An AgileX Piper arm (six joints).
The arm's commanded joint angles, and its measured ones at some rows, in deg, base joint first. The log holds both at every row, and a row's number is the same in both.
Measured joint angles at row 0:
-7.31 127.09 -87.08 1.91 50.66 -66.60
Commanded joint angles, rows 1 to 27:
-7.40 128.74 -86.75 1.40 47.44 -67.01
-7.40 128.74 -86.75 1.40 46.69 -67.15
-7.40 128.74 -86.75 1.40 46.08 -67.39
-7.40 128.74 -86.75 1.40 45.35 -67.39
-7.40 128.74 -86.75 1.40 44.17 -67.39
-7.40 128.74 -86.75 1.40 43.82 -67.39
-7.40 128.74 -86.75 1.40 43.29 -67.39
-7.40 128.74 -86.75 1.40 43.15 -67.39
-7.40 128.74 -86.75 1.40 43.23 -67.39
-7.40 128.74 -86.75 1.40 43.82 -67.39
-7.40 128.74 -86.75 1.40 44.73 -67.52
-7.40 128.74 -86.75 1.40 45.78 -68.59
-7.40 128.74 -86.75 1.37 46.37 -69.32
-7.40 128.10 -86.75 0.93 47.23 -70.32
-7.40 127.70 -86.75 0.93 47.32 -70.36
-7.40 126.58 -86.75 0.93 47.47 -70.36
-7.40 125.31 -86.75 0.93 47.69 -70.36
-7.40 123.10 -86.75 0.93 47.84 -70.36
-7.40 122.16 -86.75 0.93 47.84 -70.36
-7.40 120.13 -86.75 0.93 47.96 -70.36
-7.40 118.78 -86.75 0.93 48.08 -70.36
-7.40 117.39 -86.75 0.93 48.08 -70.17
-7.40 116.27 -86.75 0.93 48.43 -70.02
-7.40 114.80 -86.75 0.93 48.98 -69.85
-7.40 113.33 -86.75 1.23 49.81 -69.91
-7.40 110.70 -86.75 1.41 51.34 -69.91
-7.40 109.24 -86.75 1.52 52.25 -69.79
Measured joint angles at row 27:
-7.31 114.61 -86.59 1.80 49.10 -69.92
